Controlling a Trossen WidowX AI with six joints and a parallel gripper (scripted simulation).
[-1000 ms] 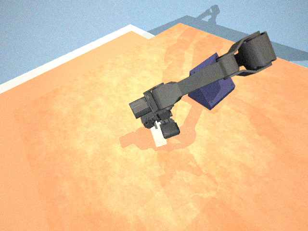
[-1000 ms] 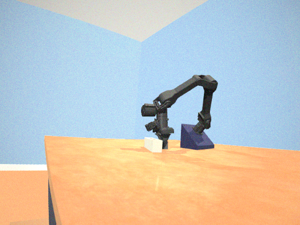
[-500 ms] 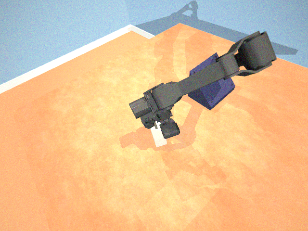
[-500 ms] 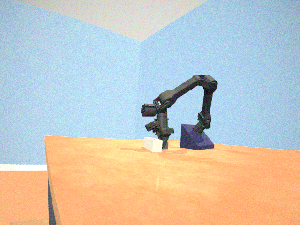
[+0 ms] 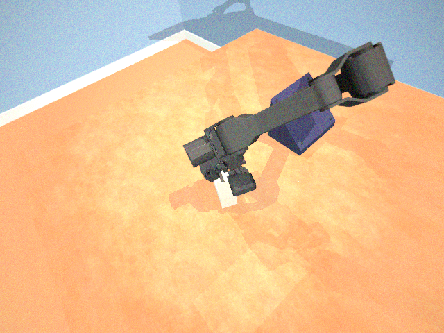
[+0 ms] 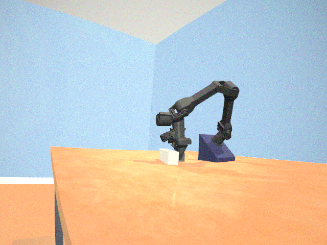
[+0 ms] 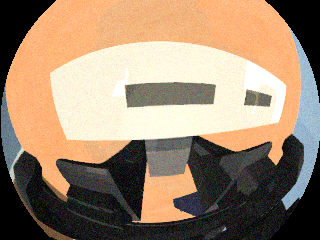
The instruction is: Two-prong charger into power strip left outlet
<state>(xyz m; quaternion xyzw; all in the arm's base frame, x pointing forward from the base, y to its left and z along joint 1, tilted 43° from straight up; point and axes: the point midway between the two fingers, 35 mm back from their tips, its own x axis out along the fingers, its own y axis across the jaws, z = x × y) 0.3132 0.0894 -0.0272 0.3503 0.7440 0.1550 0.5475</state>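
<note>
Right now the dark grey charger is 20 mm ahead of my gripper tip, 10 mm to the right of it and 10 mm above it.
</note>
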